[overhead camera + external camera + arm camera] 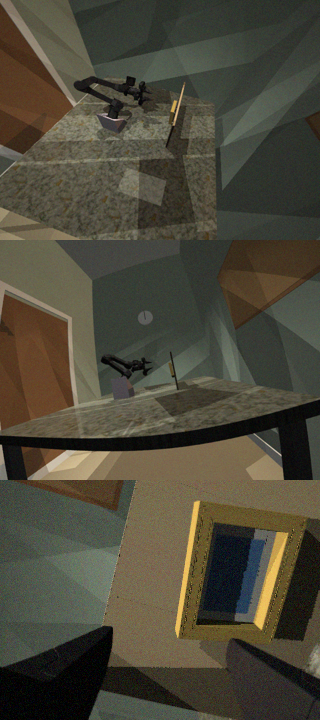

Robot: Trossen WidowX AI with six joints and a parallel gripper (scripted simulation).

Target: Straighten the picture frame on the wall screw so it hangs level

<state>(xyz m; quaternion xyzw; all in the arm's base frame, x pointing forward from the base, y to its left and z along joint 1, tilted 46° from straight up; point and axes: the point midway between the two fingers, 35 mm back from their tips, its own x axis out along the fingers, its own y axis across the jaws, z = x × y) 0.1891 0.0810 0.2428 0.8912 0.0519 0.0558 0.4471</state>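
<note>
My gripper tip is now 190 mm short of the picture frame, 90 mm above it and 20 mm to the right of it. From my gripper tip the other things lie so: thin upright wall panel: 200 mm ahead, 100 mm below, 10 mm to the left.
</note>
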